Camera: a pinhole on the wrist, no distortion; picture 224 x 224 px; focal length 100.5 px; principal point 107.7 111.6 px. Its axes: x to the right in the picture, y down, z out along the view. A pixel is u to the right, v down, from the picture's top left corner.
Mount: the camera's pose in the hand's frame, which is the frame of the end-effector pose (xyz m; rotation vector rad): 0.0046 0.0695 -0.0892 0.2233 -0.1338 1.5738
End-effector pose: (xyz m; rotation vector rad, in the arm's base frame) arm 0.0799 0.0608 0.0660 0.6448 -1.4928 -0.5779
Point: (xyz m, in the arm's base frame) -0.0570 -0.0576 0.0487
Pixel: 68.1 92.6
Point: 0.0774 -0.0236 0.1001
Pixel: 38.9 51.1
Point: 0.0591 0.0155 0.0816
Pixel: 59.5 88.1
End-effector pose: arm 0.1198 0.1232 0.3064 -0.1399 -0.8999 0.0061
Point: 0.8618 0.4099 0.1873
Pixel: behind the camera
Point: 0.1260 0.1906 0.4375
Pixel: 119.2 57.6
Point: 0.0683 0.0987 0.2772
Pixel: 54.0 167.6
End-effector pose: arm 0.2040 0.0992 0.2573 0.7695 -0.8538 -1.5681
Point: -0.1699 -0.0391 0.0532
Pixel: 15.8 66.5
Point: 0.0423 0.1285 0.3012
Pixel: 86.1 121.3
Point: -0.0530 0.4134 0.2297
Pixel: 58.9 194.5
